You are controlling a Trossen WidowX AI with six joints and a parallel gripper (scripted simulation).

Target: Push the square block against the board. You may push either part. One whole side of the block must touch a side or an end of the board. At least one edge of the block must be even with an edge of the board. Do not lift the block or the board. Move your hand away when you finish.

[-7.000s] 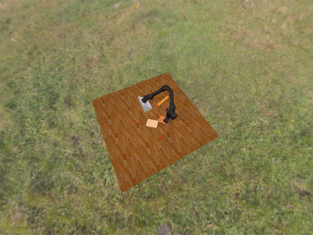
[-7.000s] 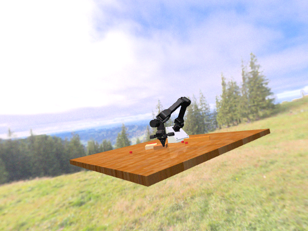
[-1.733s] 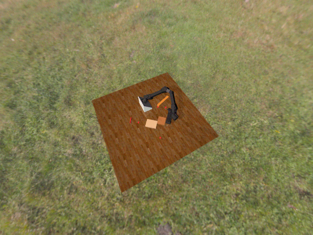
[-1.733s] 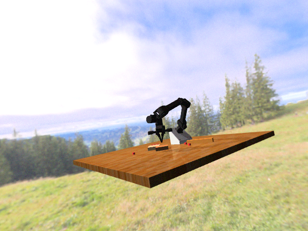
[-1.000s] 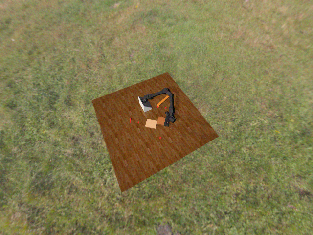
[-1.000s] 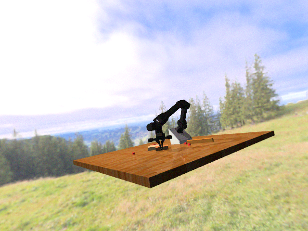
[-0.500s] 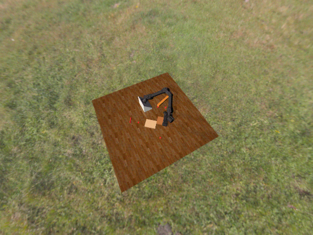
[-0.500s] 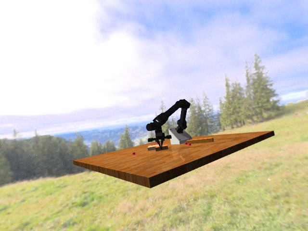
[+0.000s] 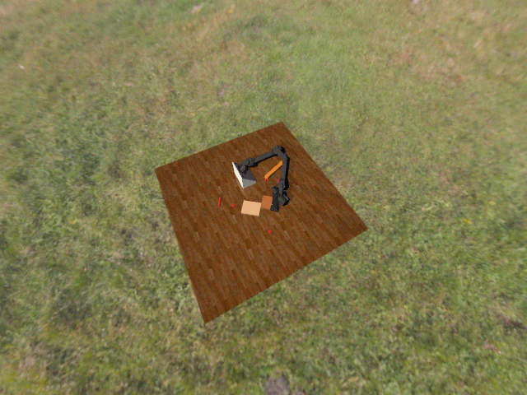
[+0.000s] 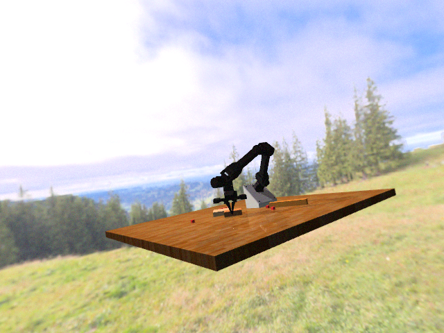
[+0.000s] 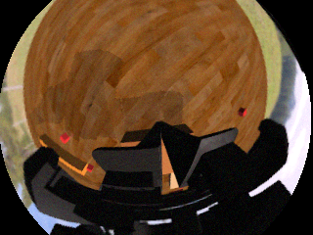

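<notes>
Now: the orange-brown square block 5 cm to the right of my gripper tip and 4 cm behind it. The rest, counted from my gripper tip: tan board: 19 cm to the right, 4 cm behind; then long orange bar: 31 cm behind, 12 cm to the left.
</notes>
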